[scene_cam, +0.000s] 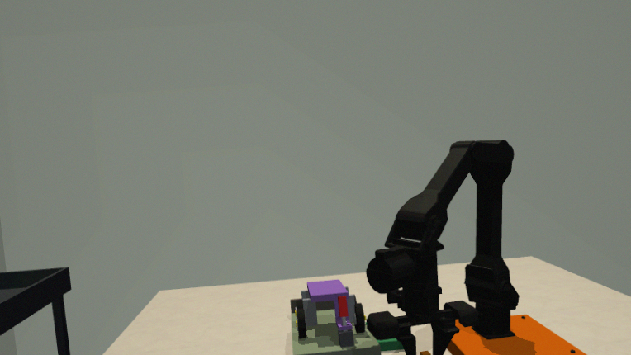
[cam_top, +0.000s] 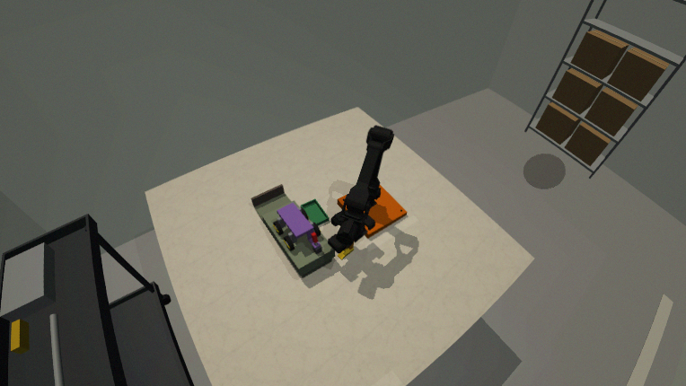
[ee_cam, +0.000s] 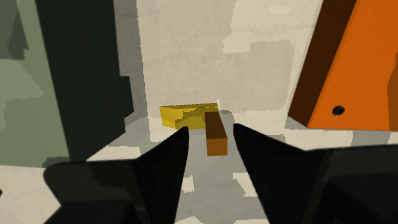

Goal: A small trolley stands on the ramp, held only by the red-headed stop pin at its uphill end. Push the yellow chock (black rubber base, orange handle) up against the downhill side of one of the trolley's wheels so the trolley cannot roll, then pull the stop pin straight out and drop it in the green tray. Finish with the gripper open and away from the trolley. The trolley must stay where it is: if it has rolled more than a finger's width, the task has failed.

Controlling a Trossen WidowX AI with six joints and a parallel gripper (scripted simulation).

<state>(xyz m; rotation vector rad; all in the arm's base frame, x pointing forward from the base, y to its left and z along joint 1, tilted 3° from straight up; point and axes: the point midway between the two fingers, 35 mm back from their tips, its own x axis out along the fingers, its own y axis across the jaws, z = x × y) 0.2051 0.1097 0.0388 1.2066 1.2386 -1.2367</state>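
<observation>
My gripper tip is 2 cm short of the yellow chock and 2 cm above it. The rest, counted from my gripper tip: trolley (16 cm to the right, 13 cm ahead, 7 cm above); red-headed stop pin (13 cm ahead, 9 cm above, 5 cm to the right); grey-green ramp (16 cm to the right, 13 cm ahead, 1 cm above).
</observation>
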